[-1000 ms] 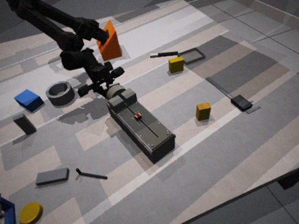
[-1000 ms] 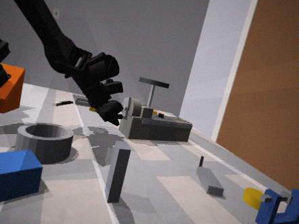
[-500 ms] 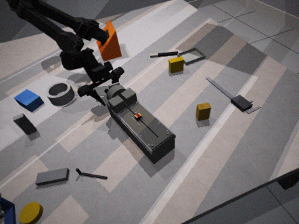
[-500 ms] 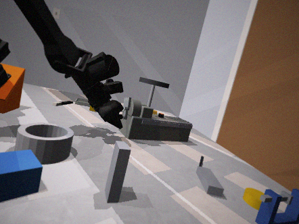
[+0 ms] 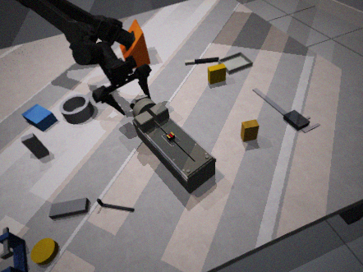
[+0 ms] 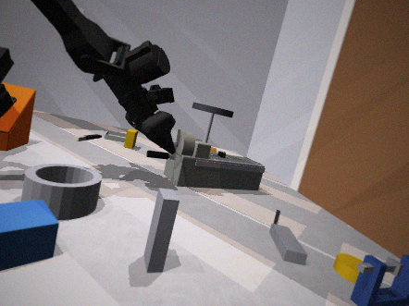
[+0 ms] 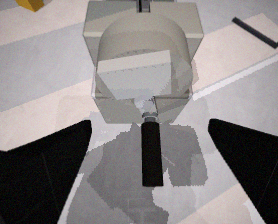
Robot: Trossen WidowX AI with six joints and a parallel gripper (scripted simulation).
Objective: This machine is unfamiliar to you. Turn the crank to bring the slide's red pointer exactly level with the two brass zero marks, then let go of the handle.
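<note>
My gripper tip is now 20 mm past the dark crank handle, 20 mm above it and 10 mm to the left of it. Round my gripper tip: black hex key (250 mm ahead, 120 mm to the right, 70 mm below); then blue block (340 mm to the right, 140 mm behind, 60 mm below); then red pointer (150 mm ahead, 70 mm to the left).
</note>
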